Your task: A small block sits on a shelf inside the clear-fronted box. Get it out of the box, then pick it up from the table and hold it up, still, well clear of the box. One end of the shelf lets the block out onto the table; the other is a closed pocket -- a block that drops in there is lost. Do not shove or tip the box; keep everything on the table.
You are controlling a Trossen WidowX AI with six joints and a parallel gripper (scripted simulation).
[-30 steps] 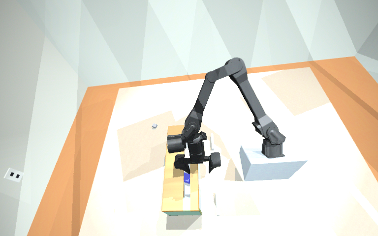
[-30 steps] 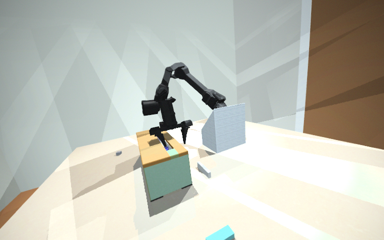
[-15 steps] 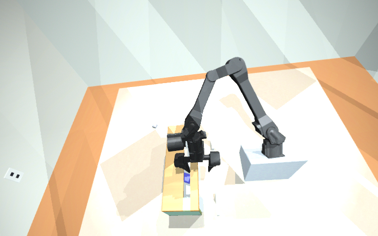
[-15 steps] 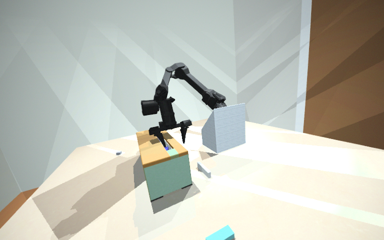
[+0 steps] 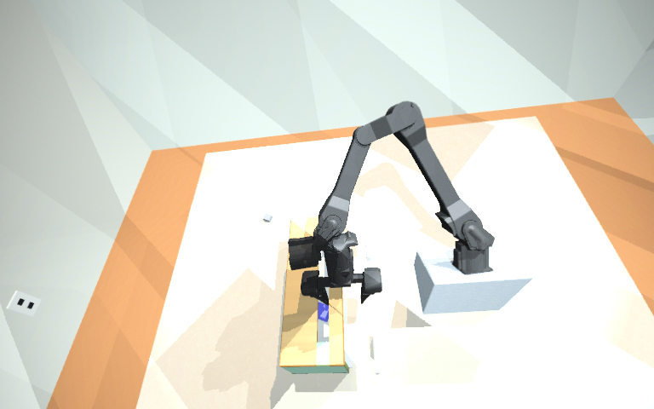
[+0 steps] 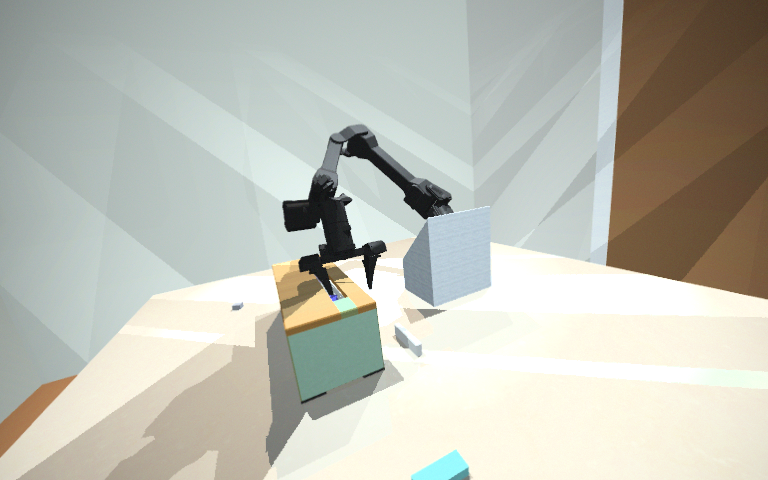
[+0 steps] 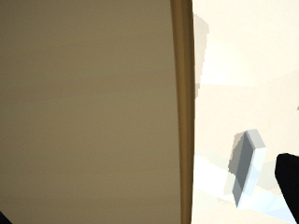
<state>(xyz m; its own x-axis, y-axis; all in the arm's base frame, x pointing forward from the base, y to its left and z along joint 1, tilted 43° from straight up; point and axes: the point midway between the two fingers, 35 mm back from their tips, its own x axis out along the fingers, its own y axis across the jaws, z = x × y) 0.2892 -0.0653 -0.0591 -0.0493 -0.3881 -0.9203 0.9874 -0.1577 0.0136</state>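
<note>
The blue block lies 6 cm ahead of my gripper tip and 1 cm to the left of it. Also, from my gripper tip: cyan block 6 cm ahead, 33 cm to the left, 8 cm below; then grey piece 22 cm ahead, 35 cm to the right, 8 cm below; then long box 3 cm ahead, 5 cm to the right, 3 cm below.
</note>
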